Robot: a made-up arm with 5 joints. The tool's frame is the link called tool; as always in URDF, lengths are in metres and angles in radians.
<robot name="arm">
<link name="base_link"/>
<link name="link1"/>
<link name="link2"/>
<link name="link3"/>
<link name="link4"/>
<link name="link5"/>
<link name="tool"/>
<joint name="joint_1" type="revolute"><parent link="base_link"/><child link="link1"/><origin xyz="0 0 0.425" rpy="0 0 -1.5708"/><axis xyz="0 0 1"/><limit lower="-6.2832" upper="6.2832" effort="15" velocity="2.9"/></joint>
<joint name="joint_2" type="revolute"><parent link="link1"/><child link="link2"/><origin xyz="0 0 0" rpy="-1.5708 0 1.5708"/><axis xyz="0 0 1"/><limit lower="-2.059" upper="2.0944" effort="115" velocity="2.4"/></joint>
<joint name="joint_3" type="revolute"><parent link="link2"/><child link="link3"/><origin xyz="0.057 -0.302 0" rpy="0 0 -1.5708"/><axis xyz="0 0 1"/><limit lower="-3.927" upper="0.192" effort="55" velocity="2.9"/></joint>
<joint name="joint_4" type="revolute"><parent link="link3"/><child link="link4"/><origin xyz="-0.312 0.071 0"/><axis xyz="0 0 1"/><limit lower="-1.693" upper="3.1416" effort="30" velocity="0.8"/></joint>
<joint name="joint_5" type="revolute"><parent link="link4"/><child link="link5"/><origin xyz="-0.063 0.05 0" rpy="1.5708 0 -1.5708"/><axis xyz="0 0 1"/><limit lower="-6.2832" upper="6.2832" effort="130" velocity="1.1"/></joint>
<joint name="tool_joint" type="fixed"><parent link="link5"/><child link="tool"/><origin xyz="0 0 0" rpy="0 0 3.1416"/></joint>
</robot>
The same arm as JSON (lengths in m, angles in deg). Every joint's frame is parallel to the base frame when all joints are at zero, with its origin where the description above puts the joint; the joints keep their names.
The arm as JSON. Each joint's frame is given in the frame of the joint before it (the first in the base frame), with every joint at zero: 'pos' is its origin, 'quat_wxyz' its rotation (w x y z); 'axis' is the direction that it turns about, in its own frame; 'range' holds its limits. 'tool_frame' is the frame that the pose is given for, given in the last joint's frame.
{"length_unit": "m", "angle_unit": "deg", "joints": [
  {"joint": "joint_1", "pos": [0.0, 0.0, 0.425], "quat_wxyz": [1.0, 0.0, 0.0, 0.0], "axis": [0.0, 0.0, 1.0], "range": [-360.0, 360.0]},
  {"joint": "joint_2", "pos": [0.0, 0.0, 0.0], "quat_wxyz": [1.0, 0.0, 0.0, 0.0], "axis": [0.0, 1.0, 0.0], "range": [-117.97, 120.0]},
  {"joint": "joint_3", "pos": [0.057, 0.0, 0.302], "quat_wxyz": [1.0, 0.0, 0.0, 0.0], "axis": [0.0, 1.0, 0.0], "range": [-225.0, 11.0]},
  {"joint": "joint_4", "pos": [0.071, 0.0, -0.312], "quat_wxyz": [1.0, 0.0, 0.0, 0.0], "axis": [0.0, 1.0, 0.0], "range": [-97.0, 180.0]},
  {"joint": "joint_5", "pos": [0.05, 0.0, -0.063], "quat_wxyz": [1.0, 0.0, 0.0, 0.0], "axis": [0.0, 0.0, -1.0], "range": [-360.0, 360.0]}
], "tool_frame": {"pos": [0.0, 0.0, 0.0], "quat_wxyz": [0.000004, 0.999999, -0.000004, 0.000004]}}

